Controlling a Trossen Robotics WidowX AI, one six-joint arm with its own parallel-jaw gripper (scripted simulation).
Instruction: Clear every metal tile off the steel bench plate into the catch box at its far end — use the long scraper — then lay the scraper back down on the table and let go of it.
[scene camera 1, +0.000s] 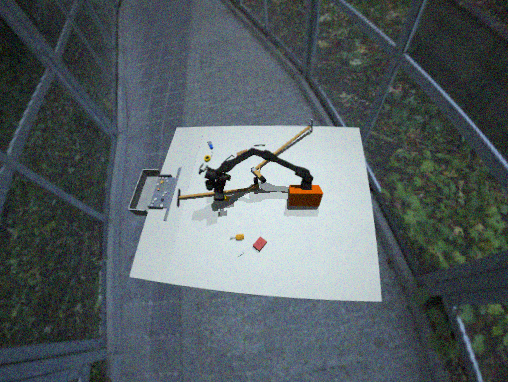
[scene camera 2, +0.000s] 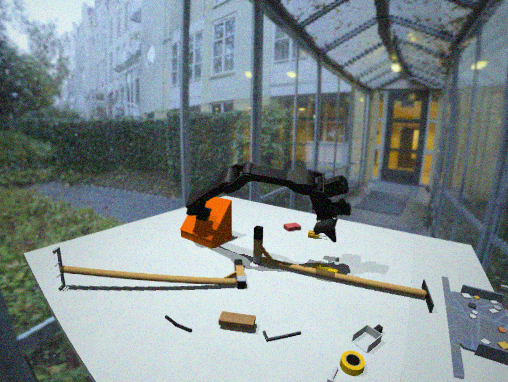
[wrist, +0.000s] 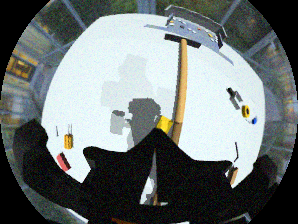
Labels:
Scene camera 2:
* my gripper: 335, 242
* long scraper: 258, 249

